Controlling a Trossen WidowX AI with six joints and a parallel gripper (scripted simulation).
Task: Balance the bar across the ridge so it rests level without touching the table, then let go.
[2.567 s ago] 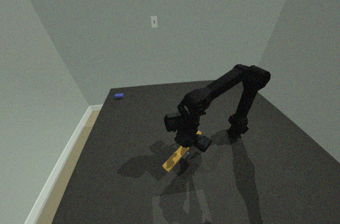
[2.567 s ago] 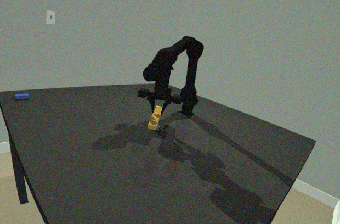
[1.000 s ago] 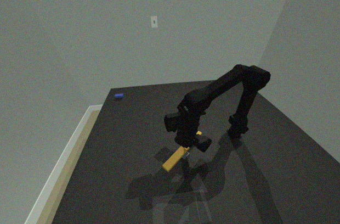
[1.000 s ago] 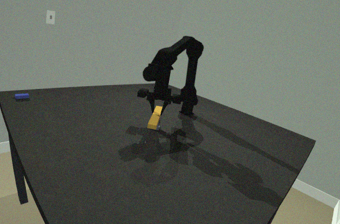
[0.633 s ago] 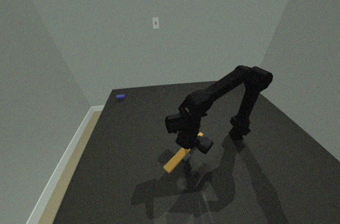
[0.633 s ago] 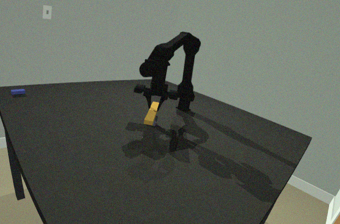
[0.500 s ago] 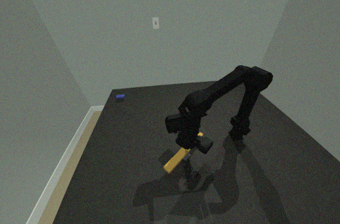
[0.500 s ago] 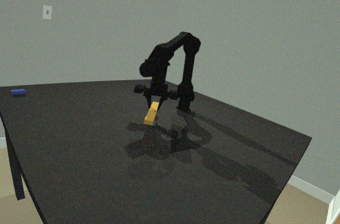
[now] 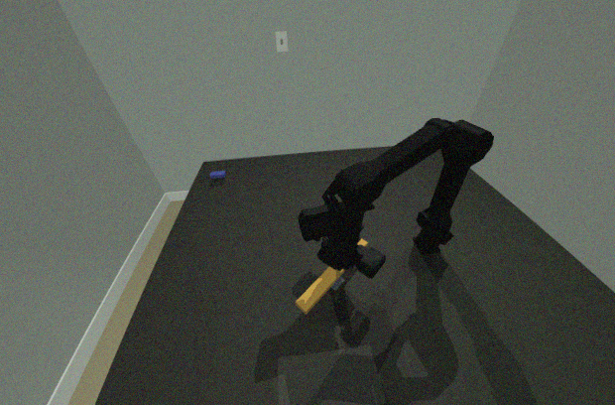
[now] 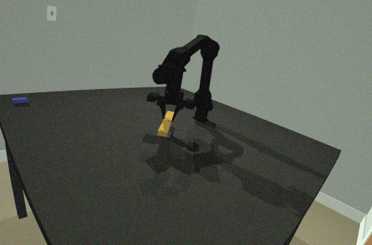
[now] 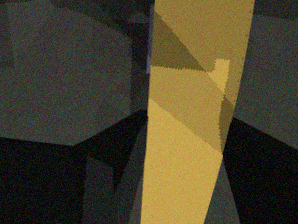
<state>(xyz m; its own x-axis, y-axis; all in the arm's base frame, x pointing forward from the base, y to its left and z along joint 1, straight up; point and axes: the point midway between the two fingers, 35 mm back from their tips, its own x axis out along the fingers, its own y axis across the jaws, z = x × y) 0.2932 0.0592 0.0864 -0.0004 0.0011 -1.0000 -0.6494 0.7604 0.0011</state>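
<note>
Now: the yellow bar 2 cm to the left of my gripper tip and 2 cm ahead of it. From my gripper tip the other things lie so: small blue block (56 cm to the right, 45 cm ahead, 4 cm below).
</note>
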